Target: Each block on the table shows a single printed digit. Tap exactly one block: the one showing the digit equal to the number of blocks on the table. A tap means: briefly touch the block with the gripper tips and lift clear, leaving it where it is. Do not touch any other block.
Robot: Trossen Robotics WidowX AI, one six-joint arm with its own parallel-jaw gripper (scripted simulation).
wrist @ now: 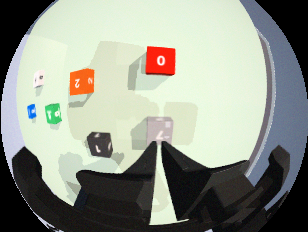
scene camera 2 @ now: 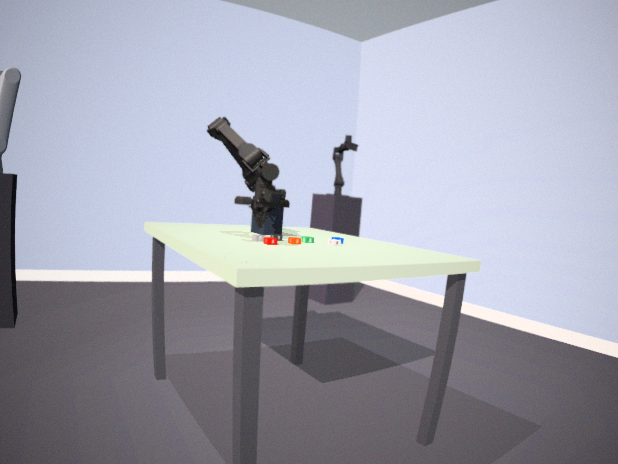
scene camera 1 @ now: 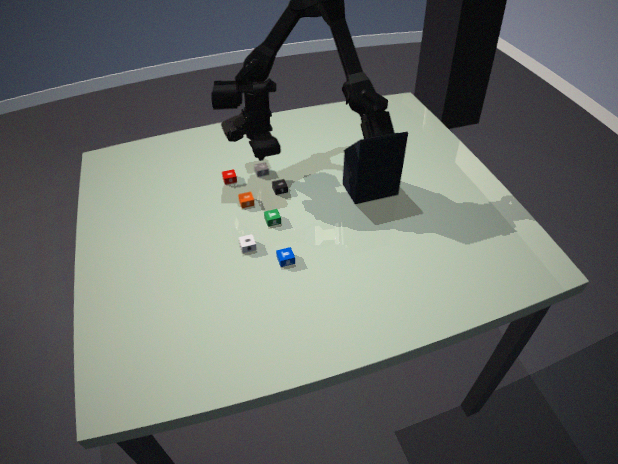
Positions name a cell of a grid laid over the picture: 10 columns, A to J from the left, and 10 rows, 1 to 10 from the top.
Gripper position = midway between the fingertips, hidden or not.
Note:
My gripper (scene camera 1: E4) is shut, with nothing in its grasp. Further things: a red block (wrist: F3).
My gripper is seen too in the wrist view (wrist: F7) and in scene camera 2 (scene camera 2: E5).

